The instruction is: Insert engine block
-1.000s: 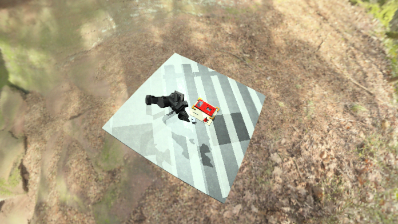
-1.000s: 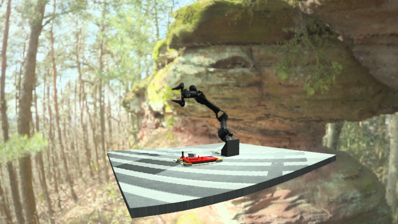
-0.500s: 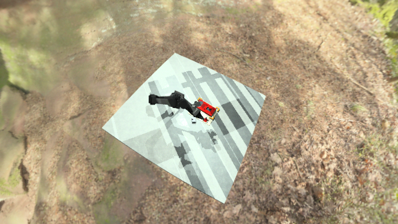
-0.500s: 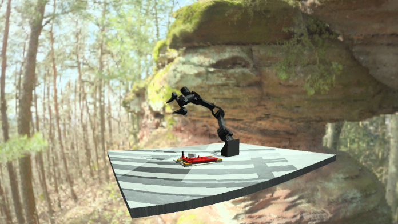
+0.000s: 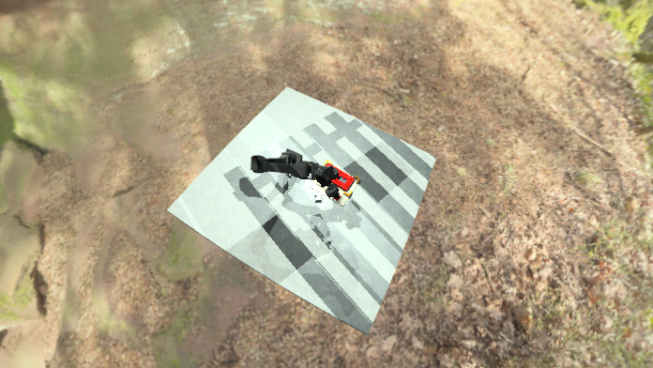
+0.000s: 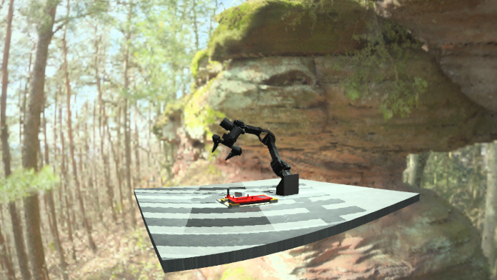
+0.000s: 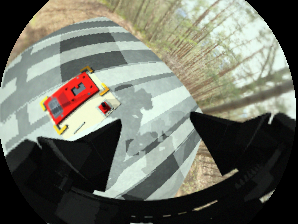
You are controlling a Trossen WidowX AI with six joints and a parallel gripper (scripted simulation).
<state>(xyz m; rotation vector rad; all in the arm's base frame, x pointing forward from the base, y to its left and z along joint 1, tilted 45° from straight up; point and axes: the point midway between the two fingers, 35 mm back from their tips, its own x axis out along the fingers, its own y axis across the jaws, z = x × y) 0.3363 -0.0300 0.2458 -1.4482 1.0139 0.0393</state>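
Now: the grey engine block 10 cm behind my gripper tip, 5 cm to the left of it and 22 cm below it.
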